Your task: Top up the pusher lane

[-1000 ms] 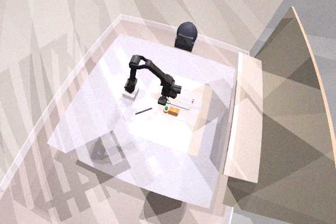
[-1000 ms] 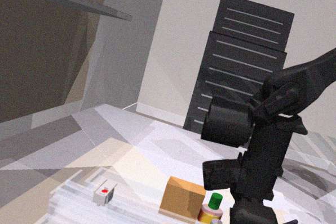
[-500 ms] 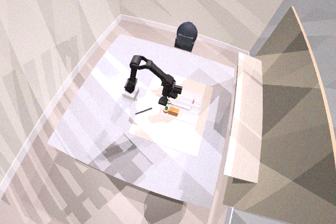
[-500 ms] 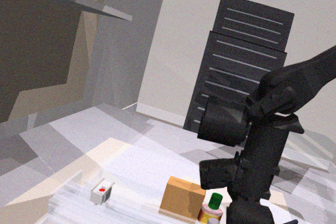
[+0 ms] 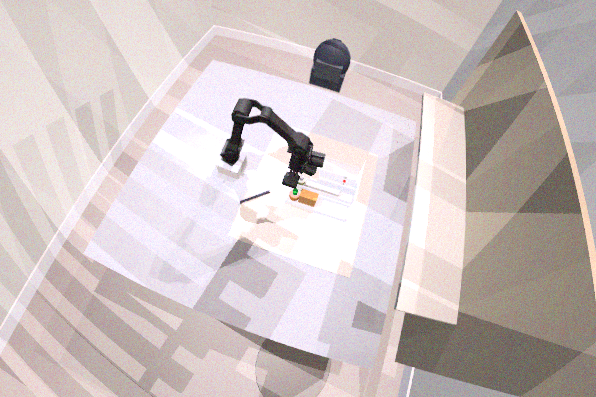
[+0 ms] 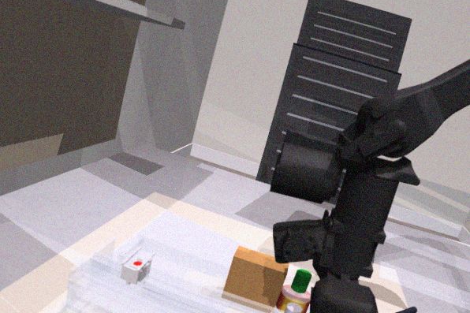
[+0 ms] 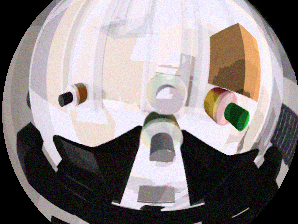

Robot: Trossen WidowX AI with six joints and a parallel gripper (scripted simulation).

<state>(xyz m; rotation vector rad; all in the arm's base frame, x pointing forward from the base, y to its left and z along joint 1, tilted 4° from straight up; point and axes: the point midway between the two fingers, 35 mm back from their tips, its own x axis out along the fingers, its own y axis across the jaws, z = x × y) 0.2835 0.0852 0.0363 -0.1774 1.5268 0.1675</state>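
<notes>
Now: the brown box 11 cm ahead of my gripper tip, 6 cm to the right of it and 1 cm below it. Also, from my gripper tip: thin dark rod (16 cm to the right, 10 cm behind, 4 cm below); then sprung lane (16 cm ahead, 6 cm to the left, 3 cm below).
</notes>
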